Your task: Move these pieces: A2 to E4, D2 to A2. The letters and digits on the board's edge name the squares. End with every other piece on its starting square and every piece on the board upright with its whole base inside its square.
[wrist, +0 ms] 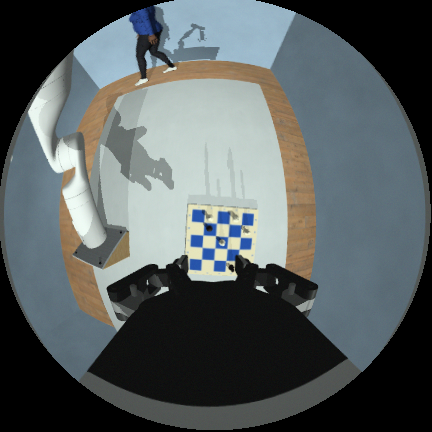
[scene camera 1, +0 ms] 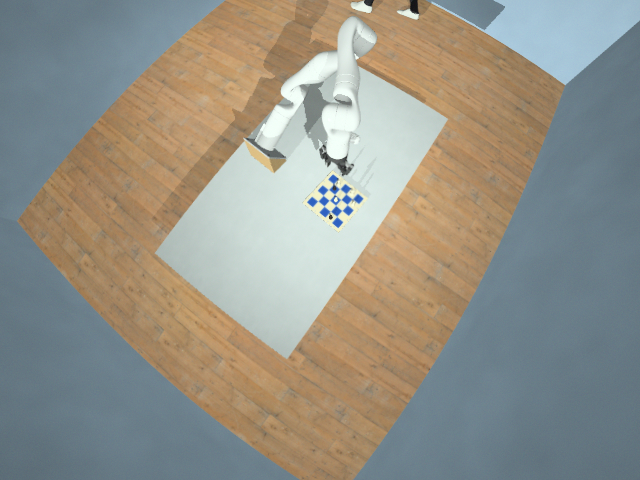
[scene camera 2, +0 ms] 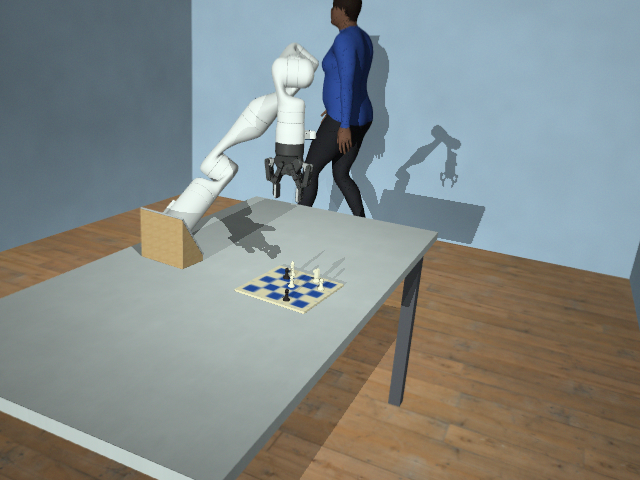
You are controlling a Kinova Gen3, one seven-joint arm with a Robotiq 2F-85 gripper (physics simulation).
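Note:
The board lies on the table. A black piece stands upright on E4. A tall white piece stands upright on A2. No piece stands on D2. My gripper is open and empty, pointing down, high above the table. In the wrist view its right finger is close to the E4 piece by overlap. Base edges are too small to judge exactly.
Another black piece stands on B2. White pieces stand on C3, A4 and B5. The arm's wooden base block sits at the table's side. A person stands behind the table.

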